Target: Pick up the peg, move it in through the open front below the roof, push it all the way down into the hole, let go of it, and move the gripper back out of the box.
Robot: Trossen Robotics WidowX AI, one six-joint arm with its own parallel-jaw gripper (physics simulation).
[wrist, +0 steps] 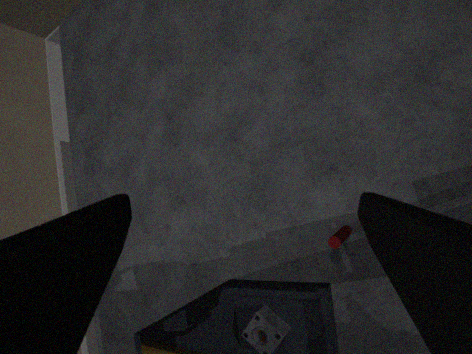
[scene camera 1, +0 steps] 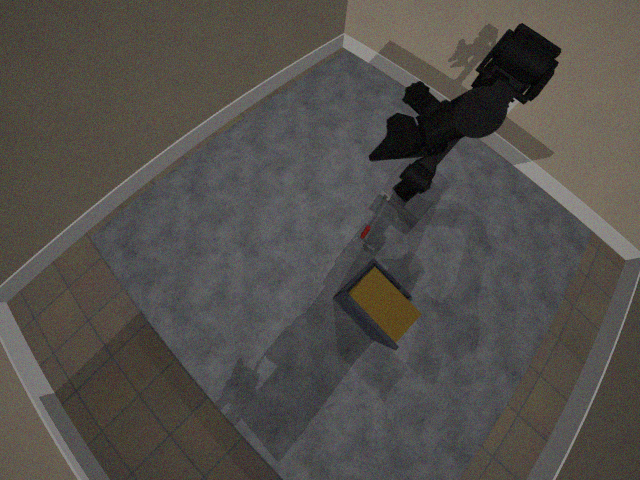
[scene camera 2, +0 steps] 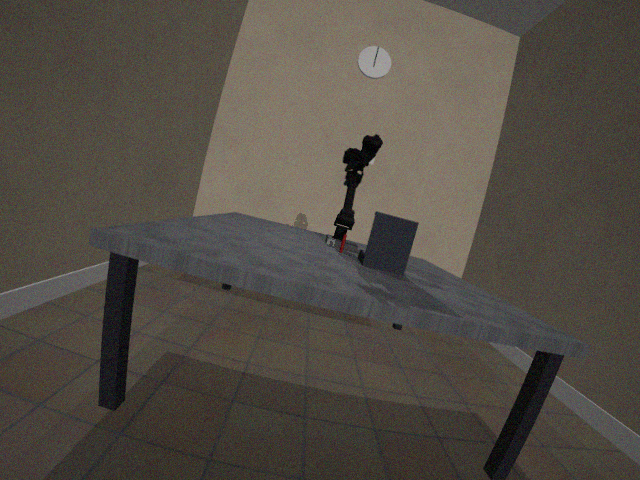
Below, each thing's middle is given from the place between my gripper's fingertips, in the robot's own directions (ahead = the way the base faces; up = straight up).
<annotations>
The yellow roof point(scene camera 1: 383, 302) lies 160 mm ahead of my hand, 230 mm to the left of it and 120 mm below it. The rest, counted from my hand: tall back wall point(scene camera 2: 391, 238) (200 mm ahead, 230 mm to the left, 210 mm below); then dark box point(wrist: 304, 316) (120 mm ahead, 230 mm to the left, 210 mm below).
</annotations>
